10 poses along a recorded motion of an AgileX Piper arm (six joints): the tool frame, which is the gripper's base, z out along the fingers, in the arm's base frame.
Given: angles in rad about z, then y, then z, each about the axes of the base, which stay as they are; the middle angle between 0 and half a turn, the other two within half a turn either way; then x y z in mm.
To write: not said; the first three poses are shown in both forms.
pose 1, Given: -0.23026 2.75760 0.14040 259.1 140.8 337.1
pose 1, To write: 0.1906 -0.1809 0.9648 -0.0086 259.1 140.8 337.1
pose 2, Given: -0.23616 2.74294 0.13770 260.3 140.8 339.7
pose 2, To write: 0.1978 -0.1822 0.9631 -0.0097 260.3 140.8 339.7
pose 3, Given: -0.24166 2.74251 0.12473 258.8 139.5 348.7
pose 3, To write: 0.1979 -0.1786 0.9638 -0.0116 258.8 139.5 348.7
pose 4, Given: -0.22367 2.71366 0.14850 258.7 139.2 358.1
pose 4, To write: 0.2122 -0.1808 0.9603 -0.0080 258.7 139.2 358.1
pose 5, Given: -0.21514 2.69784 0.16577 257.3 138.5 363.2
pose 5, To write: 0.2200 -0.1847 0.9578 -0.0054 257.3 138.5 363.2
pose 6, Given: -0.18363 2.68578 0.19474 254.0 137.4 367.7
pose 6, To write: 0.2259 -0.1832 0.9568 0.0013 254.0 137.4 367.7
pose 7, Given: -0.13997 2.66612 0.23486 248.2 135.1 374.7
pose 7, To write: 0.2352 -0.1811 0.9549 0.0112 248.2 135.1 374.7
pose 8, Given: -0.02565 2.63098 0.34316 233.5 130.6 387.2
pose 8, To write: 0.2494 -0.1774 0.9512 0.0399 233.5 130.6 387.2
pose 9, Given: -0.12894 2.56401 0.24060 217.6 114.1 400.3
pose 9, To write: 0.2844 -0.1761 0.9423 0.0159 217.6 114.1 400.3
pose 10, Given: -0.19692 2.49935 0.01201 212.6 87.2 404.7
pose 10, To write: 0.3143 -0.0989 0.9437 -0.0291 212.6 87.2 404.7
